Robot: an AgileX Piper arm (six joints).
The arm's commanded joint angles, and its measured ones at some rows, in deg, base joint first. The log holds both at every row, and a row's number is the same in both.
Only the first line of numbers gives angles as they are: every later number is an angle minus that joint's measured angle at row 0.
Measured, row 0:
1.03 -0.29 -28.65 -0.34 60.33 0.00
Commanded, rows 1 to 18:
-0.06 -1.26 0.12 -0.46 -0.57 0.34
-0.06 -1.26 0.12 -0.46 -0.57 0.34
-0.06 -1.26 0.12 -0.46 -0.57 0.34
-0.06 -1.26 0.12 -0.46 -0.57 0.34
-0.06 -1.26 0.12 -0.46 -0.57 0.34
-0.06 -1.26 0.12 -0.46 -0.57 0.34
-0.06 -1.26 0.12 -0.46 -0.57 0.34
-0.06 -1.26 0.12 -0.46 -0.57 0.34
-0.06 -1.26 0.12 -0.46 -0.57 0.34
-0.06 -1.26 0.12 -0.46 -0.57 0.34
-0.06 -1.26 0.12 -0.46 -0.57 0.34
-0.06 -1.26 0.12 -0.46 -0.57 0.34
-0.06 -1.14 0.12 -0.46 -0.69 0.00
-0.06 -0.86 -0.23 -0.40 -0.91 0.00
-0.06 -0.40 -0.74 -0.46 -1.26 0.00
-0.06 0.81 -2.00 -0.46 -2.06 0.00
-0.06 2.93 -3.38 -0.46 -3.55 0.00
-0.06 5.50 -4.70 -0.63 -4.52 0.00
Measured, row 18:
0.00 2.58 -2.81 0.00 -1.95 0.00
